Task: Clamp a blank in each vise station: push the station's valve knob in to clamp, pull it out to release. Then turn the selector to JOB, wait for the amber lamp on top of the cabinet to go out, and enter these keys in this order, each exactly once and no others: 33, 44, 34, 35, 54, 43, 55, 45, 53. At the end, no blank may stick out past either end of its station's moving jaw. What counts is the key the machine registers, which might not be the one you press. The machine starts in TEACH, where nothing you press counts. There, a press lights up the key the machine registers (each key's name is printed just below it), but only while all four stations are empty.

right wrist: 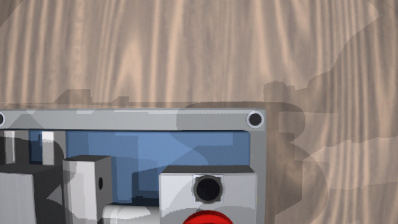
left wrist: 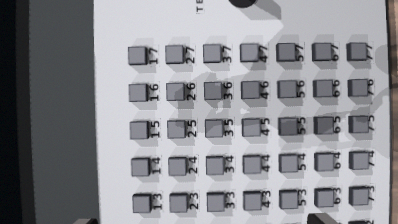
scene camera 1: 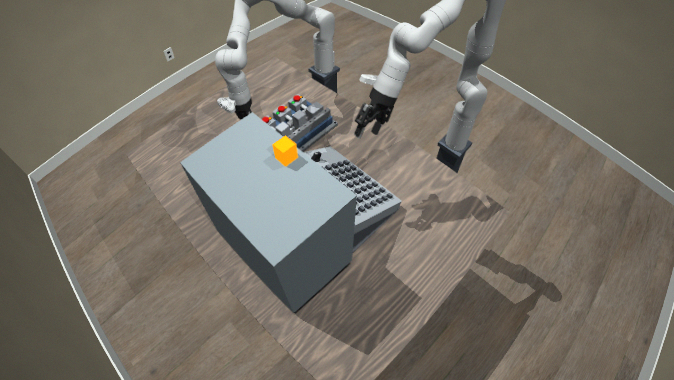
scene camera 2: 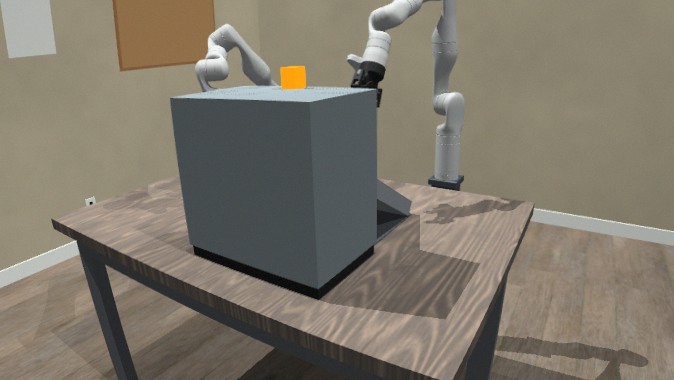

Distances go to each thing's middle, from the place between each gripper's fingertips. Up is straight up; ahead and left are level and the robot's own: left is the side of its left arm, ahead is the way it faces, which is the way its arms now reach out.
Scene:
My left gripper (scene camera 1: 365, 135) is now 23 cm above the keypad (scene camera 1: 387, 208), 8 cm short of it and 5 cm to the left of it.
My right hand is 410 mm to the right of the keypad, 50 mm above it and 30 mm past it.

